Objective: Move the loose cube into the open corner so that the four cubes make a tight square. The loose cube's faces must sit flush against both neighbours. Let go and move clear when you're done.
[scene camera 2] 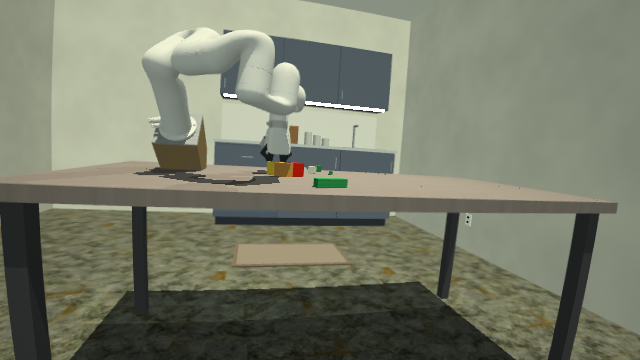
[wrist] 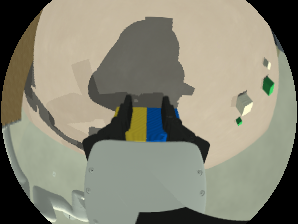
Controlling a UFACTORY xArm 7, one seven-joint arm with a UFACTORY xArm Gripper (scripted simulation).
Labels:
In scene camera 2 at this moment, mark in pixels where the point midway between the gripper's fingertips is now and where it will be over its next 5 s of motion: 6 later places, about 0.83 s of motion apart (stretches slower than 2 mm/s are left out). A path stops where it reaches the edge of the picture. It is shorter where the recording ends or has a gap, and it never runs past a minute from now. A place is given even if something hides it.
The gripper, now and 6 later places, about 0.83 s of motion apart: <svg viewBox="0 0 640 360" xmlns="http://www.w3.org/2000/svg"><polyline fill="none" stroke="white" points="275,171 274,171 274,167 275,152 275,146 272,146 268,146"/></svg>

